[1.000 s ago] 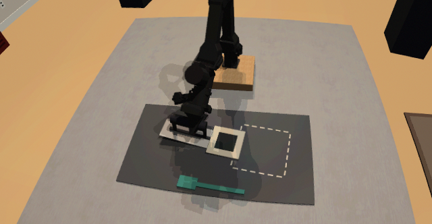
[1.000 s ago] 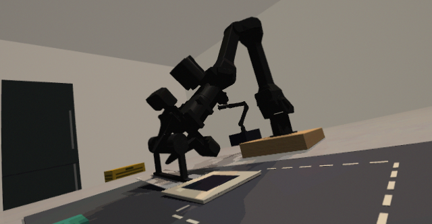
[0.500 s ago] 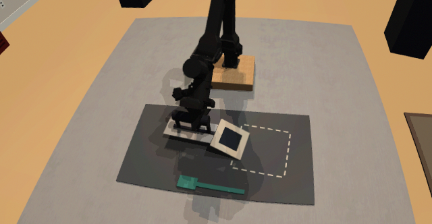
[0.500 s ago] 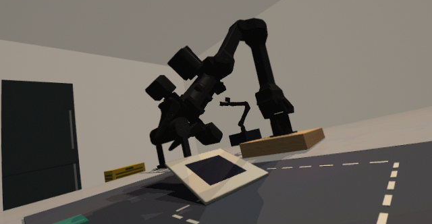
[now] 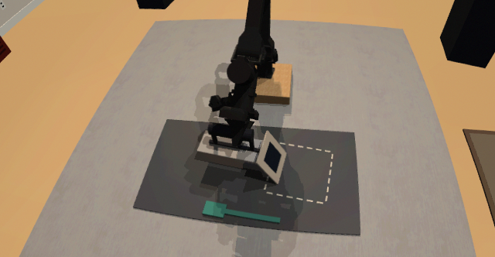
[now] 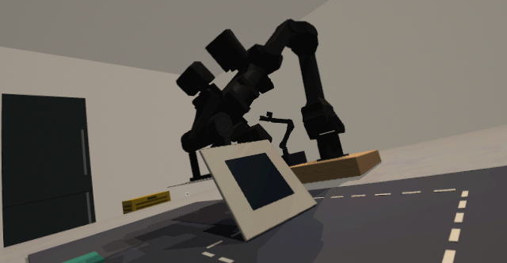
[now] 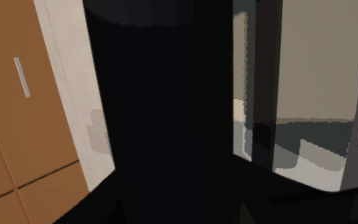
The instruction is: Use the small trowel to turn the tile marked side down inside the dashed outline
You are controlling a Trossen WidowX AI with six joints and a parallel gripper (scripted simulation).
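Now: the cream tile 20 mm behind my gripper tip, 90 mm to the left of it and 60 mm below it. Also, from my gripper tip: dark mat 10 mm ahead, 30 mm to the left, 130 mm below; then teal trowel 150 mm ahead, 30 mm to the left, 100 mm below.
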